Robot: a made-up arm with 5 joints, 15 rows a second.
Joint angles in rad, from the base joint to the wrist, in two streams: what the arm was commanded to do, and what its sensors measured. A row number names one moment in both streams.
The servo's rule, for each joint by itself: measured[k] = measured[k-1] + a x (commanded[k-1-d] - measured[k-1]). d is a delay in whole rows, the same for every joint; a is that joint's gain. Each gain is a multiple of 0.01, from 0.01 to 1. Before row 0 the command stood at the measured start. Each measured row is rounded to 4 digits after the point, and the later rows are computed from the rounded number. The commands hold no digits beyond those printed.
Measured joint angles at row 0: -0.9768, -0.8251, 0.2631, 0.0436, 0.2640
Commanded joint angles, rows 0 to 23: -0.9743, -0.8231, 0.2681, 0.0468, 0.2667; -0.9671, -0.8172, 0.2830, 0.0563, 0.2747; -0.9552, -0.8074, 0.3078, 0.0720, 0.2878; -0.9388, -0.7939, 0.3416, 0.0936, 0.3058; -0.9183, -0.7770, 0.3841, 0.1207, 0.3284; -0.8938, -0.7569, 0.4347, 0.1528, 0.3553; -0.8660, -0.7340, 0.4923, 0.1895, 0.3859; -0.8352, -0.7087, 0.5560, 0.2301, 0.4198; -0.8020, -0.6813, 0.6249, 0.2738, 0.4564; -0.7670, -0.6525, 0.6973, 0.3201, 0.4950; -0.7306, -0.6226, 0.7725, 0.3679, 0.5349; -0.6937, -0.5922, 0.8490, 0.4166, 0.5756; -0.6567, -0.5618, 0.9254, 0.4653, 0.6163; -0.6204, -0.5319, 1.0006, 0.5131, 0.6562; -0.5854, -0.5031, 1.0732, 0.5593, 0.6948; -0.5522, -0.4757, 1.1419, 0.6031, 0.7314; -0.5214, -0.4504, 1.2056, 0.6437, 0.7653; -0.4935, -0.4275, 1.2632, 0.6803, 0.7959; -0.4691, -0.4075, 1.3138, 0.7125, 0.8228; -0.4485, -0.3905, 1.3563, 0.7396, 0.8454; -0.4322, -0.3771, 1.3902, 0.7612, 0.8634; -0.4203, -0.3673, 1.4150, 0.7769, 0.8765; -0.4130, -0.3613, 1.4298, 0.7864, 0.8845; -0.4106, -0.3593, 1.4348, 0.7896, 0.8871
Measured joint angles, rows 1 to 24: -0.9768, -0.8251, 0.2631, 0.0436, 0.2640; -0.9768, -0.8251, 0.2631, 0.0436, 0.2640; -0.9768, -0.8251, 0.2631, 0.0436, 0.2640; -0.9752, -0.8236, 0.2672, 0.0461, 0.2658; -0.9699, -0.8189, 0.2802, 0.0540, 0.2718; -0.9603, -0.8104, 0.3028, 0.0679, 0.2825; -0.9463, -0.7982, 0.3346, 0.0877, 0.2981; -0.9281, -0.7825, 0.3752, 0.1131, 0.3184; -0.9058, -0.7636, 0.4240, 0.1437, 0.3431; -0.8799, -0.7417, 0.4800, 0.1790, 0.3718; -0.8508, -0.7173, 0.5423, 0.2183, 0.4040; -0.8191, -0.6907, 0.6100, 0.2610, 0.4391; -0.7852, -0.6624, 0.6816, 0.3065, 0.4766; -0.7497, -0.6329, 0.7561, 0.3538, 0.5157; -0.7133, -0.6028, 0.8323, 0.4022, 0.5558; -0.6765, -0.5725, 0.9086, 0.4508, 0.5963; -0.6400, -0.5425, 0.9840, 0.4988, 0.6364; -0.6045, -0.5133, 1.0571, 0.5454, 0.6755; -0.5705, -0.4855, 1.1266, 0.5898, 0.7130; -0.5386, -0.4595, 1.1914, 0.6313, 0.7480; -0.5093, -0.4358, 1.2503, 0.6690, 0.7801; -0.4832, -0.4149, 1.3024, 0.7025, 0.8087; -0.4606, -0.3968, 1.3466, 0.7311, 0.8333; -0.4421, -0.3822, 1.3824, 0.7543, 0.8535
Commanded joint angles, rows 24 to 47: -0.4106, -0.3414, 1.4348, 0.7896, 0.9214; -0.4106, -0.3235, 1.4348, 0.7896, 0.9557; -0.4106, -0.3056, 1.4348, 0.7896, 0.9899; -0.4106, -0.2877, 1.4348, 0.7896, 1.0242; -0.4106, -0.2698, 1.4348, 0.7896, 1.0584; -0.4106, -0.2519, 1.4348, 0.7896, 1.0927; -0.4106, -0.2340, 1.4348, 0.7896, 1.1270; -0.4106, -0.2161, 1.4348, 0.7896, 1.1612; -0.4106, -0.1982, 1.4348, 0.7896, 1.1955; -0.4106, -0.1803, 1.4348, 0.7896, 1.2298; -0.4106, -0.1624, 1.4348, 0.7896, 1.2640; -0.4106, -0.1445, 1.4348, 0.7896, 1.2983; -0.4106, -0.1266, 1.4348, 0.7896, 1.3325; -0.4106, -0.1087, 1.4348, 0.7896, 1.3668; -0.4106, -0.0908, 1.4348, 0.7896, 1.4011; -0.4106, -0.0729, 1.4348, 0.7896, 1.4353; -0.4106, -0.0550, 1.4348, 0.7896, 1.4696; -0.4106, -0.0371, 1.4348, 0.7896, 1.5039; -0.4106, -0.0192, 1.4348, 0.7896, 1.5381; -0.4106, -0.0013, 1.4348, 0.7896, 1.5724; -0.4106, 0.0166, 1.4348, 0.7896, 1.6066; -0.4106, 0.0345, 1.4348, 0.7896, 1.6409; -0.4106, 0.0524, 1.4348, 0.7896, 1.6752; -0.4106, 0.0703, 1.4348, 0.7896, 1.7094
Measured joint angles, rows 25 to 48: -0.4279, -0.3712, 1.4091, 0.7717, 0.8689; -0.4182, -0.3639, 1.4261, 0.7830, 0.8794; -0.4133, -0.3605, 1.4332, 0.7881, 0.8846; -0.4115, -0.3464, 1.4345, 0.7893, 0.9093; -0.4109, -0.3295, 1.4347, 0.7895, 0.9404; -0.4107, -0.3118, 1.4348, 0.7896, 0.9736; -0.4106, -0.2940, 1.4348, 0.7896, 1.0075; -0.4106, -0.2761, 1.4348, 0.7896, 1.0416; -0.4106, -0.2582, 1.4348, 0.7896, 1.0758; -0.4106, -0.2403, 1.4348, 0.7896, 1.1101; -0.4106, -0.2224, 1.4348, 0.7896, 1.1443; -0.4106, -0.2045, 1.4348, 0.7896, 1.1786; -0.4106, -0.1866, 1.4348, 0.7896, 1.2129; -0.4106, -0.1687, 1.4348, 0.7896, 1.2471; -0.4106, -0.1508, 1.4348, 0.7896, 1.2814; -0.4106, -0.1329, 1.4348, 0.7896, 1.3156; -0.4106, -0.1150, 1.4348, 0.7896, 1.3499; -0.4106, -0.0971, 1.4348, 0.7896, 1.3842; -0.4106, -0.0792, 1.4348, 0.7896, 1.4184; -0.4106, -0.0613, 1.4348, 0.7896, 1.4527; -0.4106, -0.0434, 1.4348, 0.7896, 1.4870; -0.4106, -0.0255, 1.4348, 0.7896, 1.5212; -0.4106, -0.0076, 1.4348, 0.7896, 1.5555; -0.4106, 0.0103, 1.4348, 0.7896, 1.5897
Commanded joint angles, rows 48 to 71: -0.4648, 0.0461, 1.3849, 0.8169, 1.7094; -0.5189, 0.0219, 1.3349, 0.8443, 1.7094; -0.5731, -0.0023, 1.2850, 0.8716, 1.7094; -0.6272, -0.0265, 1.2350, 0.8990, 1.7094; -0.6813, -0.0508, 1.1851, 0.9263, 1.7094; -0.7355, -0.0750, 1.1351, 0.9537, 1.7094; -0.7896, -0.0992, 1.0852, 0.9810, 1.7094; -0.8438, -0.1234, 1.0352, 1.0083, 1.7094; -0.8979, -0.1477, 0.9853, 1.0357, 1.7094; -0.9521, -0.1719, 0.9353, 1.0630, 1.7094; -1.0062, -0.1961, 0.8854, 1.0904, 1.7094; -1.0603, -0.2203, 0.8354, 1.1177, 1.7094; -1.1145, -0.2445, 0.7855, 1.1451, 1.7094; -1.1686, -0.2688, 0.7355, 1.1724, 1.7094; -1.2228, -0.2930, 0.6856, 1.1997, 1.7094; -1.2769, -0.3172, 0.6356, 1.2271, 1.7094; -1.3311, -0.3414, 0.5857, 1.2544, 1.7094; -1.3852, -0.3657, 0.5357, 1.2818, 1.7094; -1.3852, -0.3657, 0.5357, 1.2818, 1.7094; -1.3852, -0.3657, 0.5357, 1.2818, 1.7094; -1.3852, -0.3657, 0.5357, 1.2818, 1.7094; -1.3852, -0.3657, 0.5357, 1.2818, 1.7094; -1.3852, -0.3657, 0.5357, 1.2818, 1.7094; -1.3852, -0.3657, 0.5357, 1.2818, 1.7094
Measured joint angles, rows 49 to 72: -0.4106, 0.0282, 1.4348, 0.7896, 1.6240; -0.4106, 0.0461, 1.4348, 0.7896, 1.6583; -0.4106, 0.0640, 1.4348, 0.7896, 1.6925; -0.4458, 0.0508, 1.3939, 0.8106, 1.7038; -0.4933, 0.0294, 1.3455, 0.8365, 1.7076; -0.5452, 0.0059, 1.2959, 0.8635, 1.7088; -0.5985, -0.0181, 1.2460, 0.8908, 1.7092; -0.6523, -0.0423, 1.1961, 0.9181, 1.7093; -0.7064, -0.0665, 1.1461, 0.9455, 1.7094; -0.7605, -0.0907, 1.0962, 0.9728, 1.7094; -0.8146, -0.1149, 1.0462, 1.0001, 1.7094; -0.8687, -0.1392, 0.9963, 1.0275, 1.7094; -0.9229, -0.1634, 0.9463, 1.0548, 1.7094; -0.9770, -0.1876, 0.8964, 1.0822, 1.7094; -1.0311, -0.2118, 0.8464, 1.1095, 1.7094; -1.0853, -0.2360, 0.7965, 1.1369, 1.7094; -1.1394, -0.2603, 0.7465, 1.1642, 1.7094; -1.1936, -0.2845, 0.6966, 1.1915, 1.7094; -1.2477, -0.3087, 0.6466, 1.2189, 1.7094; -1.3019, -0.3329, 0.5967, 1.2462, 1.7094; -1.3560, -0.3572, 0.5467, 1.2736, 1.7094; -1.3750, -0.3635, 0.5377, 1.2799, 1.7094; -1.3816, -0.3651, 0.5361, 1.2814, 1.7094; -1.3839, -0.3655, 0.5358, 1.2817, 1.7094
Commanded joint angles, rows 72 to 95: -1.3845, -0.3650, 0.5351, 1.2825, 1.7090; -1.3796, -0.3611, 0.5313, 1.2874, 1.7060; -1.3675, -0.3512, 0.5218, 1.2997, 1.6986; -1.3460, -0.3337, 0.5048, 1.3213, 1.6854; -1.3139, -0.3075, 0.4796, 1.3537, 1.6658; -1.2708, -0.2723, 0.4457, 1.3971, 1.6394; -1.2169, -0.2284, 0.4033, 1.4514, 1.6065; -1.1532, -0.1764, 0.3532, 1.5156, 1.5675; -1.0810, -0.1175, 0.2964, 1.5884, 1.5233; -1.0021, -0.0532, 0.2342, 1.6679, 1.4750; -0.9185, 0.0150, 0.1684, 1.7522, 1.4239; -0.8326, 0.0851, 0.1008, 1.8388, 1.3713; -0.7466, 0.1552, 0.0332, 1.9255, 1.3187; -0.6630, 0.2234, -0.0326, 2.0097, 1.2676; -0.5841, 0.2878, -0.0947, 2.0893, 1.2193; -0.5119, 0.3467, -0.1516, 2.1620, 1.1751; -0.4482, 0.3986, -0.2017, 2.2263, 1.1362; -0.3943, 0.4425, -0.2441, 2.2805, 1.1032; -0.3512, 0.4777, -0.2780, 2.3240, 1.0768; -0.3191, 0.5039, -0.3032, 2.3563, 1.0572; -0.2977, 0.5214, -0.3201, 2.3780, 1.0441; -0.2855, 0.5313, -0.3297, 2.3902, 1.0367; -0.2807, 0.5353, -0.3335, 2.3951, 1.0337; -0.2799, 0.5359, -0.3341, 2.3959, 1.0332
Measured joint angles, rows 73 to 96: -1.3847, -0.3656, 0.5357, 1.2818, 1.7094; -1.3850, -0.3657, 0.5357, 1.2818, 1.7094; -1.3851, -0.3657, 0.5357, 1.2818, 1.7094; -1.3847, -0.3652, 0.5352, 1.2823, 1.7091; -1.3814, -0.3622, 0.5320, 1.2862, 1.7070; -1.3724, -0.3541, 0.5236, 1.2966, 1.7014; -1.3552, -0.3390, 0.5082, 1.3156, 1.6907; -1.3284, -0.3157, 0.4847, 1.3449, 1.6740; -1.2910, -0.2836, 0.4527, 1.3851, 1.6508; -1.2428, -0.2428, 0.4122, 1.4362, 1.6211; -1.1846, -0.1937, 0.3638, 1.4973, 1.5852; -1.1173, -0.1373, 0.3085, 1.5674, 1.5437; -1.0424, -0.0751, 0.2476, 1.6448, 1.4977; -0.9619, -0.0084, 0.1827, 1.7275, 1.4483; -0.8779, 0.0608, 0.1155, 1.8132, 1.3967; -0.7926, 0.1307, 0.0480, 1.8997, 1.3444; -0.7084, 0.1993, -0.0181, 1.9844, 1.2929; -0.6276, 0.2648, -0.0809, 2.0652, 1.2436; -0.5524, 0.3254, -0.1389, 2.1397, 1.1977; -0.4847, 0.3796, -0.1904, 2.2064, 1.1565; -0.4259, 0.4261, -0.2344, 2.2635, 1.1208; -0.3773, 0.4643, -0.2702, 2.3101, 1.0913; -0.3395, 0.4936, -0.2973, 2.3457, 1.0685; -0.3123, 0.5142, -0.3160, 2.3706, 1.0522
